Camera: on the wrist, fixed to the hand. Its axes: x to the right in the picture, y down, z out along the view.
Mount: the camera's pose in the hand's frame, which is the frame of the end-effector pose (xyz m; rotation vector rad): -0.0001 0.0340 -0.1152 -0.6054 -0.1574 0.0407
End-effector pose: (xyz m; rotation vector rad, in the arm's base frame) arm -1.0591 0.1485 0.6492 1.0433 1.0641 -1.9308
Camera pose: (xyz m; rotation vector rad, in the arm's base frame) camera -0.9942 0.2360 0.5986 0.5584 1.3977 -1.4777
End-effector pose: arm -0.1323 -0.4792 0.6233 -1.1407 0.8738 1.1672
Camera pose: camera -0.1607 -0.5909 0.5896 -1.4893 0.4265 1.5905
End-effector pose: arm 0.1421 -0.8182 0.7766 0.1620 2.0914 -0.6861
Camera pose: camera 0.0708 -0.7288 0.8134 -0.1831 2.0417 -0.0196
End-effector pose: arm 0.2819 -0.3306 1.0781 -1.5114 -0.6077 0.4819
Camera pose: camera 0.3581 -0.4186 1.0485 -2.0729 -0.9006 0.4736
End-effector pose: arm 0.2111 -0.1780 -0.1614 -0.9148 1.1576 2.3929
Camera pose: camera 0.2396 -0.2897 -0.1952 -0.8433 0.3901 2.8425
